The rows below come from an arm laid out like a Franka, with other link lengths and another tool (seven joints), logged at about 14 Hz.
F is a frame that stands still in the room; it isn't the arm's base.
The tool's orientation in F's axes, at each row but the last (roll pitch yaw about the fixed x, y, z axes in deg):
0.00, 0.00, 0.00
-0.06, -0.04, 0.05
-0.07, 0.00, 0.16
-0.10, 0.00, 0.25
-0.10, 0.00, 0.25
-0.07, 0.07, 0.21
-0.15, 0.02, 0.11
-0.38, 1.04, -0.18
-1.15, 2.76, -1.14
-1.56, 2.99, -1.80
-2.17, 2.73, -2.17
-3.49, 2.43, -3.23
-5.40, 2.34, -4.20
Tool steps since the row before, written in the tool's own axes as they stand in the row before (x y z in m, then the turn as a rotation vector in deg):
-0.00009, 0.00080, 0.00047, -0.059, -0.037, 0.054
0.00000, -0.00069, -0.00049, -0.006, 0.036, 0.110
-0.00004, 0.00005, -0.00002, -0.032, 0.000, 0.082
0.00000, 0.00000, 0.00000, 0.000, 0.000, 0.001
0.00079, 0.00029, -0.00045, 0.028, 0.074, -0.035
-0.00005, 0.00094, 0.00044, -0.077, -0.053, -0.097
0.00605, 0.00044, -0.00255, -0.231, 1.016, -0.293
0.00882, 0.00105, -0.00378, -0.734, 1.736, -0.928
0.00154, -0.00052, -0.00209, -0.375, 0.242, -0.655
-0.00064, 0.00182, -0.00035, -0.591, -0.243, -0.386
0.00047, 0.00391, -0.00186, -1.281, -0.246, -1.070
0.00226, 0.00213, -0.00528, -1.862, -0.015, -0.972
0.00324, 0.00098, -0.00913, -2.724, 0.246, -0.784
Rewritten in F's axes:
-0.00009, 0.00080, 0.00047, -0.059, -0.037, 0.054
0.00000, -0.00069, -0.00049, -0.006, 0.036, 0.110
-0.00004, 0.00005, -0.00002, -0.032, 0.000, 0.082
0.00000, 0.00000, 0.00000, 0.000, 0.000, 0.001
0.00079, 0.00029, -0.00045, 0.028, 0.074, -0.035
-0.00005, 0.00094, 0.00044, -0.077, -0.053, -0.097
0.00605, 0.00044, -0.00255, -0.233, 1.015, -0.296
0.00875, 0.00100, -0.00395, -0.745, 1.732, -0.926
0.00143, -0.00059, -0.00215, -0.402, 0.237, -0.641
-0.00060, 0.00183, -0.00037, -0.618, -0.234, -0.348
0.00052, 0.00382, -0.00203, -1.340, -0.236, -0.998
0.00213, 0.00169, -0.00549, -1.903, 0.033, -0.889
0.00286, -0.00009, -0.00931, -2.735, 0.372, -0.692

